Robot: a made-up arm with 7 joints.
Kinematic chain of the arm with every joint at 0, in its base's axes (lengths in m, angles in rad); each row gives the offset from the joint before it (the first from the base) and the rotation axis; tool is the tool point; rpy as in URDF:
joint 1: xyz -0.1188 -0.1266 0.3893 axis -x
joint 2: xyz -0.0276 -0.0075 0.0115 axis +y
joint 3: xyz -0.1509 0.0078 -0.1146 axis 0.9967 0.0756 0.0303
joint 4: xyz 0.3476 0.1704 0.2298 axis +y
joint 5: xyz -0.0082 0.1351 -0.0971 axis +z
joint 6: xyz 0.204 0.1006 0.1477 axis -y
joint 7: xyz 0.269 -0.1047 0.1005 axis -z
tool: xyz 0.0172 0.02 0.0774 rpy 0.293 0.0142 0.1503
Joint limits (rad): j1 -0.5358..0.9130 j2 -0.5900..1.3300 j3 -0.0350..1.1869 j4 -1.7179..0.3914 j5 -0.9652..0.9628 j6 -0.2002..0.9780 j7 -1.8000..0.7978
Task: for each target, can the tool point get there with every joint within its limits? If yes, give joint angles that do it. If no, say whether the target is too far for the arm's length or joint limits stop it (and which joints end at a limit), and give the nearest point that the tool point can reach.
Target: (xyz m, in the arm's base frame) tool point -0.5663 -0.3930 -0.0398
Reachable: no: joint limits stop it (at a limit: joint 1, joint 2, joint 3, joint 4, joint 7) | nearest point -0.3313 -0.4215 0.2074 | short by 0.342 m
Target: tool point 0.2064 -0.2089 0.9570
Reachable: yes | joints 0.1059 0.5064 0.7013 -1.2197 0.1498 0.4581 -0.2550
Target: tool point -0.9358 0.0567 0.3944
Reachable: no: joint limits stop it (at a limit: joint 1, joint 2, joint 4, joint 7) | nearest point -0.5811 0.1775 0.4748 | short by 0.383 m
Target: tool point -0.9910 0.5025 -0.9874
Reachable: no: too far | nearest point -0.4174 0.4171 -0.0479 | short by 1.104 m
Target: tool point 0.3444 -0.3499 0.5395
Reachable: yes | joints 0.2003 1.1201 0.5931 -0.8368 -0.6886 0.6320 -0.9393
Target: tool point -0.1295 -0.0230 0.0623
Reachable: no: joint limits stop it (at a limit: joint 1, joint 2, joint 4, joint 5, joint 6, joint 7) | nearest point -0.0286 -0.0713 -0.1683 | short by 0.256 m
